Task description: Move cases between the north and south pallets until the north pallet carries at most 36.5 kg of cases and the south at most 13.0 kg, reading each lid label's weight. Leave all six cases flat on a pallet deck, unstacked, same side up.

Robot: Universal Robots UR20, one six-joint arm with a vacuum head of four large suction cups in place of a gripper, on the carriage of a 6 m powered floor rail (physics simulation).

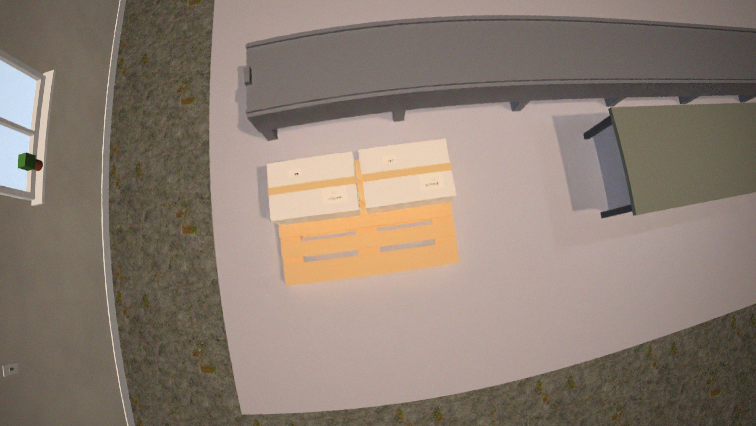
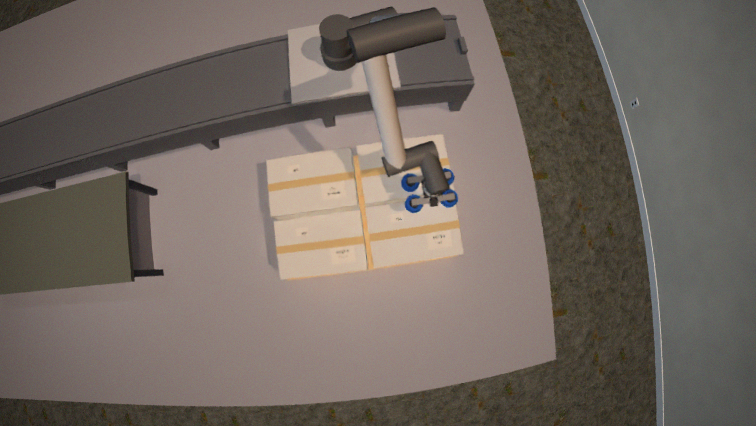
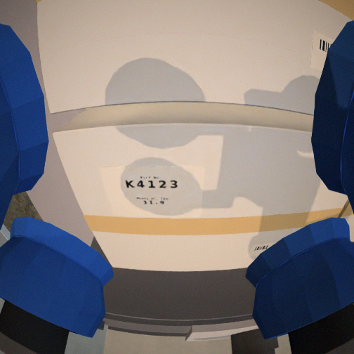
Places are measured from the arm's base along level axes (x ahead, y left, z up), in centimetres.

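Pixels of known places: arm's base at its link origin: [image 2: 340,55].
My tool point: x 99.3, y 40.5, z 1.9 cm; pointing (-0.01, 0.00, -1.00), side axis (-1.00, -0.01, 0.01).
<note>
Ahead of a thing's pixels: the offset from my tool point to its top centre. Level surfaces: height alone.
My suction head [image 2: 429,190] [image 3: 177,195] is open, its four blue cups bare, above the right-hand cases of the south pallet. Below it is the rail-side right case {dx -19.2, dy -10.1, dz -14.7 cm} [image 2: 380,182] [image 3: 175,250], label K4123, small weight print appearing to read 11.9. The front right case {dx +20.8, dy -10.4, dz -14.8 cm} [image 2: 412,248] [image 3: 175,50] lies beside it. The rail-side left case {dx -19.4, dy -70.4, dz -15.9 cm} [image 2: 301,201] and front left case {dx +20.8, dy -70.2, dz -19.1 cm} [image 2: 317,264] also lie flat on the south pallet [image 2: 363,227]. On the north pallet [image 1: 368,243], a left case [image 1: 312,205] and a right case [image 1: 402,194] lie flat along the rail side. Their weights are unreadable.
The grey floor rail [image 1: 423,52] [image 2: 211,89] runs behind both pallets. The arm stands on the pale carriage plate [image 2: 306,82] near the rail's south end. A green table {dz -5.9 cm} [image 1: 687,158] [image 2: 63,238] stands between the pallets.
</note>
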